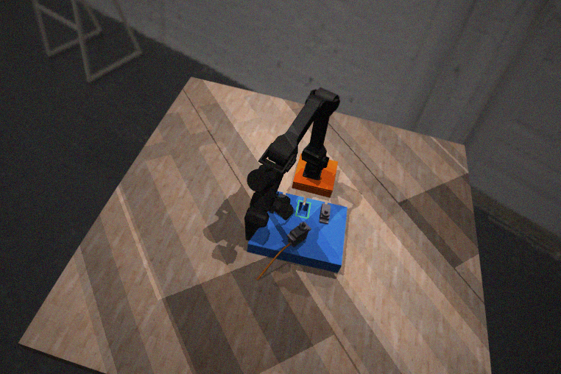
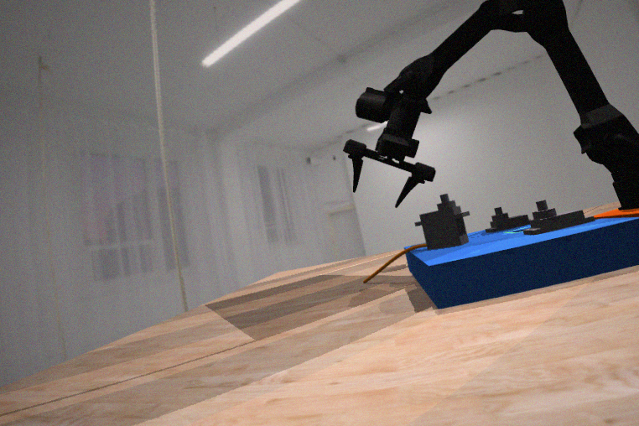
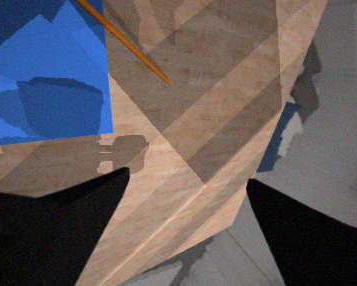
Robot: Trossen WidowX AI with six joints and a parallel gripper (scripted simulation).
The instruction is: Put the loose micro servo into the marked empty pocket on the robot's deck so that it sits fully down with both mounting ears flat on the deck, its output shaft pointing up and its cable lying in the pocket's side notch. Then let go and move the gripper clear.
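Now: gripper tip 12 cm past the blue deck, 14 cm to the right of it and 13 cm above it.
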